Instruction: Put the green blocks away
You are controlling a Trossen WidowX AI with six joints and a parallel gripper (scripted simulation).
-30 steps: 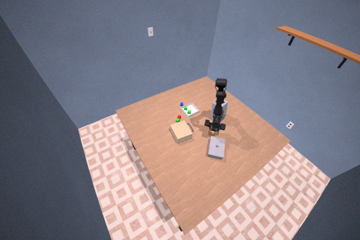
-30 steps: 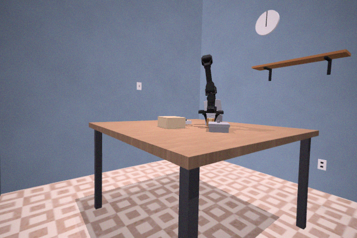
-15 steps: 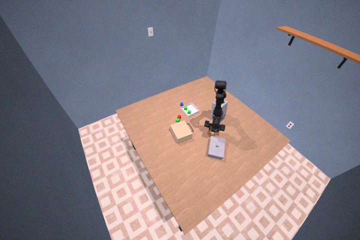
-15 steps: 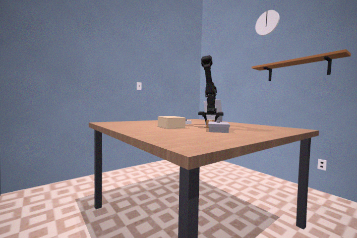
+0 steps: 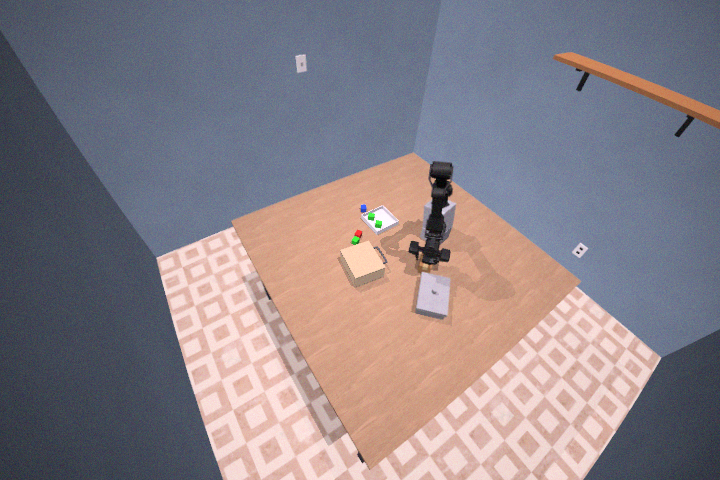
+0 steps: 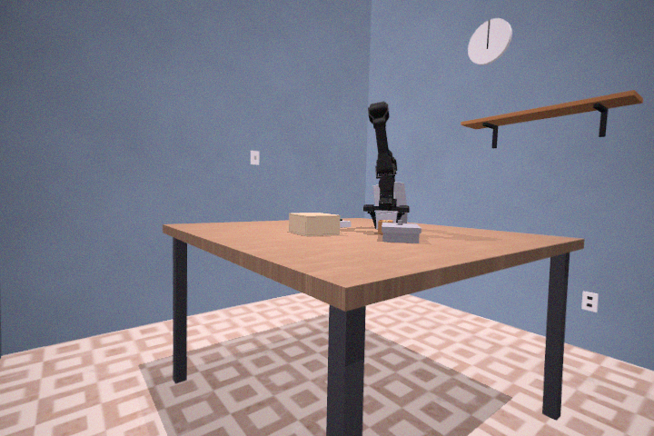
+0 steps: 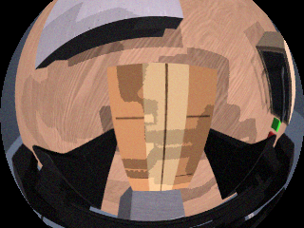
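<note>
Now: the small wooden container 20 mm below my hand. The rest, counted from my hand: grey lidded box 90 mm ahead, 160 mm to the left; then drawer 260 mm ahead, 130 mm to the right, 20 mm below; then tan drawer cabinet 290 mm ahead, 130 mm to the right, 20 mm below.
</note>
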